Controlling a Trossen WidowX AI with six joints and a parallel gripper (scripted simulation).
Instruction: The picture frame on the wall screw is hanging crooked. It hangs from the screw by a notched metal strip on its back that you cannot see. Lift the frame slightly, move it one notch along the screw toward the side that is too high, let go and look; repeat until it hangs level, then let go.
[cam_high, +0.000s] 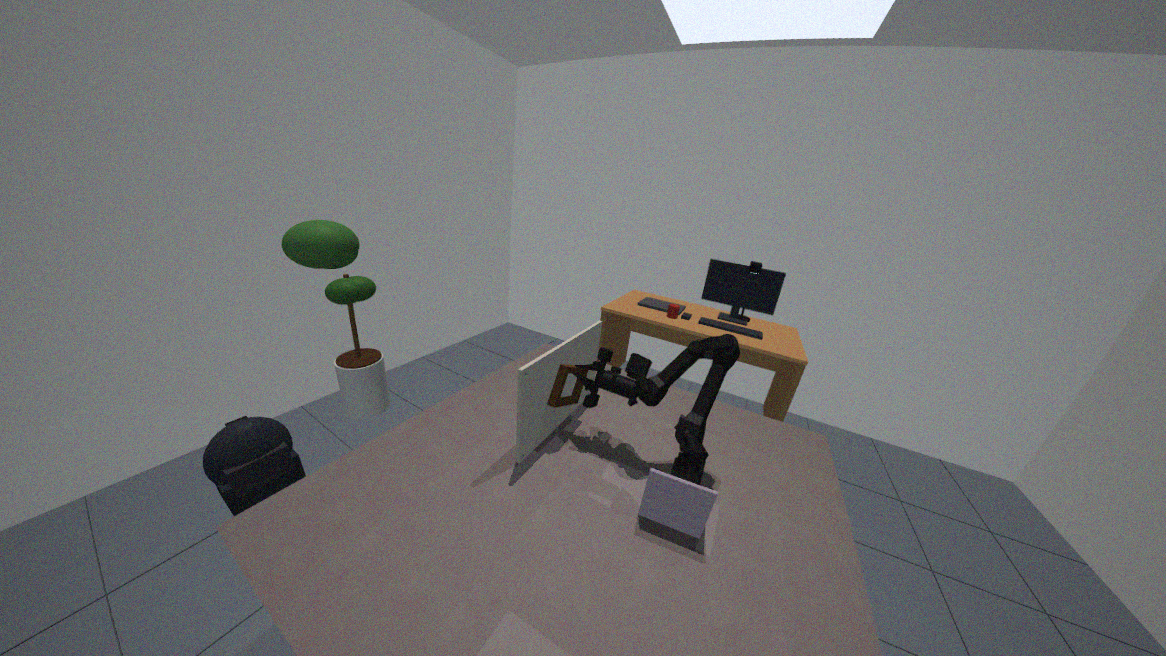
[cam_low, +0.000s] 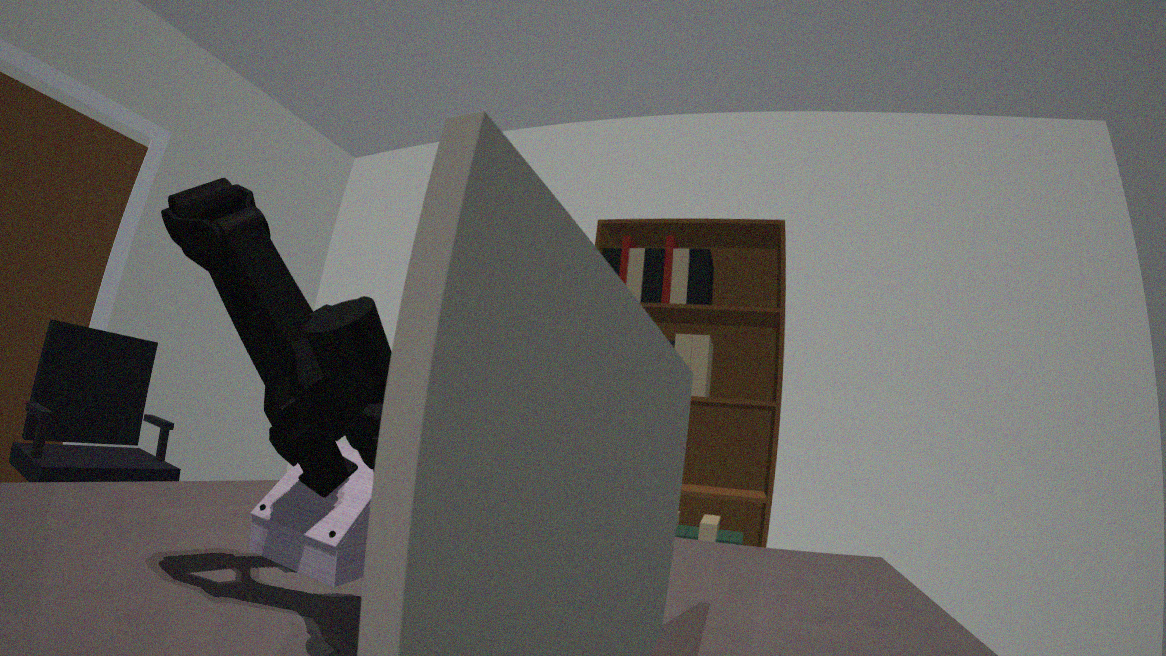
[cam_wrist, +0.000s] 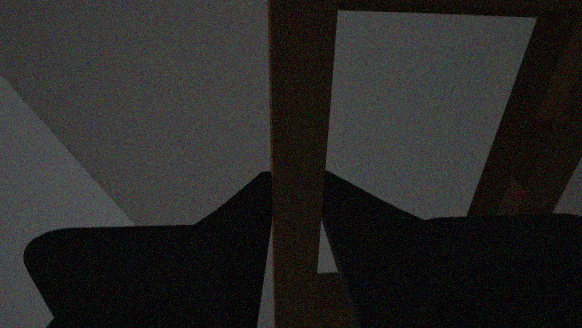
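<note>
The brown wooden picture frame is 2 cm to the left of my gripper tip and 5 cm below it. From my gripper tip the other things lie so: wall panel (2 cm ahead, 1 cm to the left, 6 cm below).
</note>
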